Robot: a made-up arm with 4 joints. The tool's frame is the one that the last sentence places.
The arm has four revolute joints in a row. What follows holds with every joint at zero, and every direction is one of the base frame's. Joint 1 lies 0.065 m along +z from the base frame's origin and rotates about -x. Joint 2 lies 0.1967 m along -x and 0.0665 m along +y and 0.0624 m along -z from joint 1 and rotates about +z. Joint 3 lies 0.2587 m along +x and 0.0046 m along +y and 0.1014 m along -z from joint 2 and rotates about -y. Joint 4 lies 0.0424 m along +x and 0.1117 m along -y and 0.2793 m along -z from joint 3 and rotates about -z. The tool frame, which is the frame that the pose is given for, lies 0.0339 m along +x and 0.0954 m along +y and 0.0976 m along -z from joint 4; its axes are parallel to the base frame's.
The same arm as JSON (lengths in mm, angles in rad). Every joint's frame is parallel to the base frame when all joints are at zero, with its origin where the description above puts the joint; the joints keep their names.
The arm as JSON. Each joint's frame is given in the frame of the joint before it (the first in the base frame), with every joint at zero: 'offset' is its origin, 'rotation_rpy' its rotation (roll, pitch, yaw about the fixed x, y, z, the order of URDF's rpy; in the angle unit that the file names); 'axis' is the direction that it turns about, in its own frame. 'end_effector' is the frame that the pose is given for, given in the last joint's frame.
{
  "length_unit": "mm",
  "angle_unit": "rad",
  "chain": [
    {
      "id": "joint 1",
      "offset": [
        0.0,
        0.0,
        65.0
      ],
      "rotation_rpy": [
        0.0,
        0.0,
        0.0
      ],
      "axis": "-x"
    },
    {
      "id": "joint 2",
      "offset": [
        -196.7,
        66.5,
        -62.4
      ],
      "rotation_rpy": [
        0.0,
        0.0,
        0.0
      ],
      "axis": "+z"
    },
    {
      "id": "joint 3",
      "offset": [
        258.7,
        4.6,
        -101.4
      ],
      "rotation_rpy": [
        0.0,
        0.0,
        0.0
      ],
      "axis": "-y"
    },
    {
      "id": "joint 4",
      "offset": [
        42.4,
        -111.7,
        -279.3
      ],
      "rotation_rpy": [
        0.0,
        0.0,
        0.0
      ],
      "axis": "-z"
    }
  ],
  "end_effector": {
    "offset": [
      33.9,
      95.4,
      -97.6
    ],
    "rotation_rpy": [
      0.0,
      0.0,
      0.0
    ]
  }
}

